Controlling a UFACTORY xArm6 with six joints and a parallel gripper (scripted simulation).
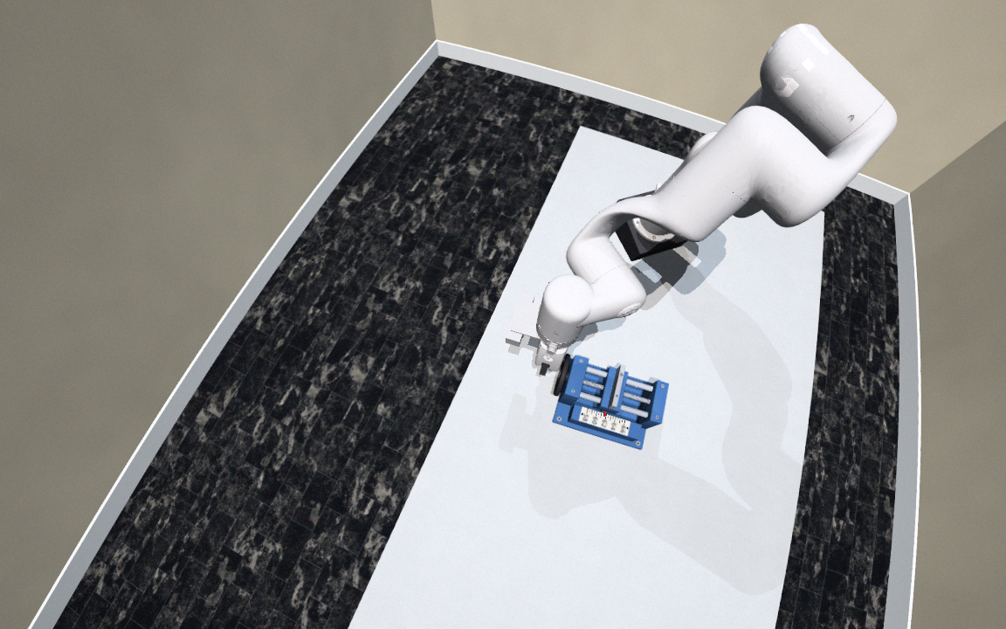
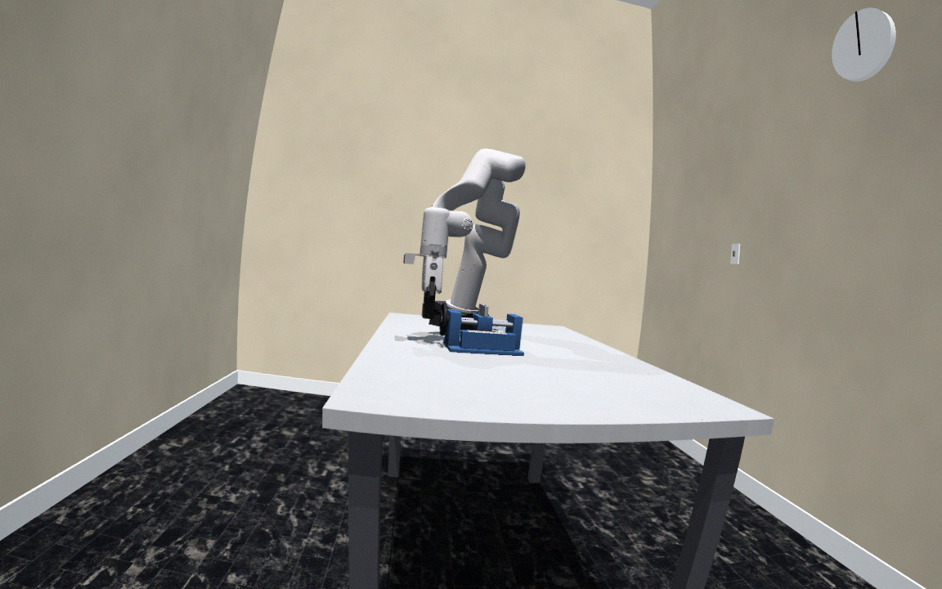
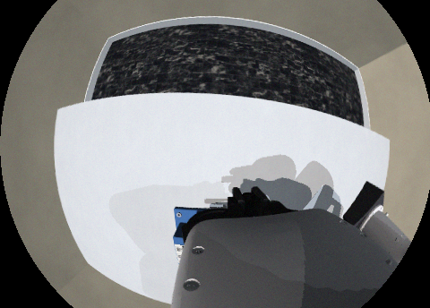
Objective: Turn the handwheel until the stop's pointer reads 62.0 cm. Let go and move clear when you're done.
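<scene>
Right now my hand is 10 mm short of the handwheel, 20 mm to the right of it and 10 mm above it. Round my hand: stop: 50 mm ahead, 150 mm to the left.
</scene>
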